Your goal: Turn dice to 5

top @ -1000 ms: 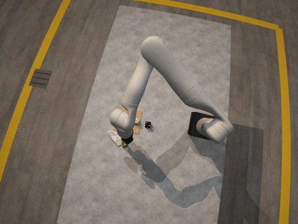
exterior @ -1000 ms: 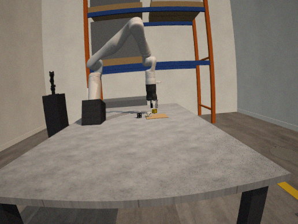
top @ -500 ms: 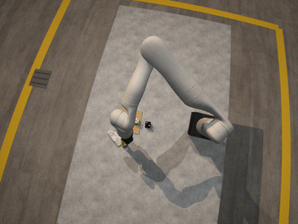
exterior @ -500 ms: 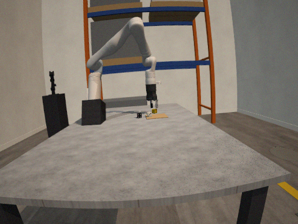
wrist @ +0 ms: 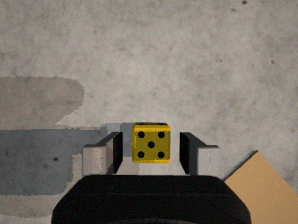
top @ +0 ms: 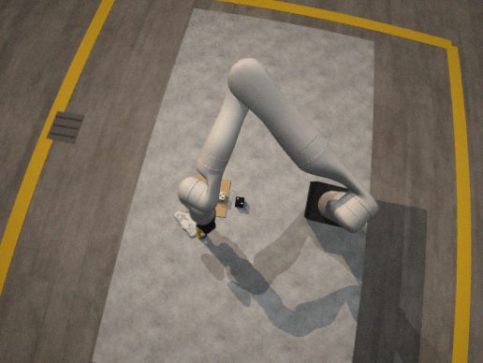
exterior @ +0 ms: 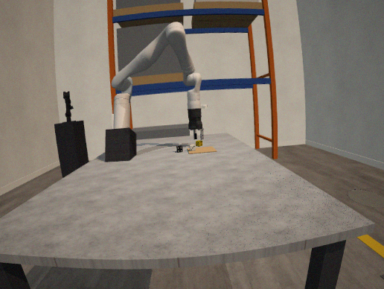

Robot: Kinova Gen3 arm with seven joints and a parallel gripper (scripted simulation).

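My hand is 40 mm above the yellow die. The rest, counted from my hand: white die 140 mm to the right, 40 mm below, 30 mm behind; tan mat 140 mm to the right, 50 mm below, 10 mm ahead; black die 140 mm to the right, 100 mm behind, 40 mm below.
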